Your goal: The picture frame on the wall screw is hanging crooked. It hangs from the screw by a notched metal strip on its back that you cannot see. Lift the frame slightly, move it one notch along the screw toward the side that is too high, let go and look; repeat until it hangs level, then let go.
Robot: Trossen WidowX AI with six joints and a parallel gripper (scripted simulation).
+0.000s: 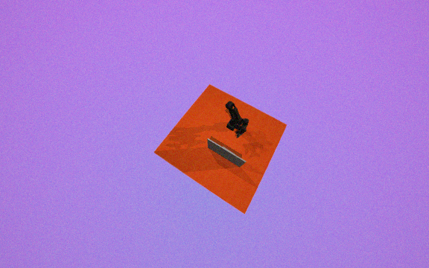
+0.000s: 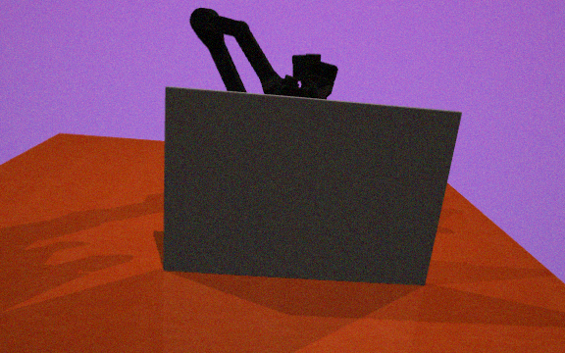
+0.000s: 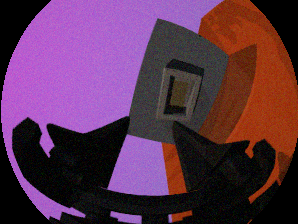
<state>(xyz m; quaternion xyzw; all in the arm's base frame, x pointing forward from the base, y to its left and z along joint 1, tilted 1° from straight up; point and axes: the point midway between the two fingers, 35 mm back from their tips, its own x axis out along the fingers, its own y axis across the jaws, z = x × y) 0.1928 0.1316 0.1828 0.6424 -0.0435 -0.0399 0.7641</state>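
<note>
My gripper tip is now 19 cm short of the picture frame, 4 cm to the left of it and 9 cm above it. Also, from my gripper tip: grey wall panel (20 cm ahead, 6 cm to the right, 10 cm below).
</note>
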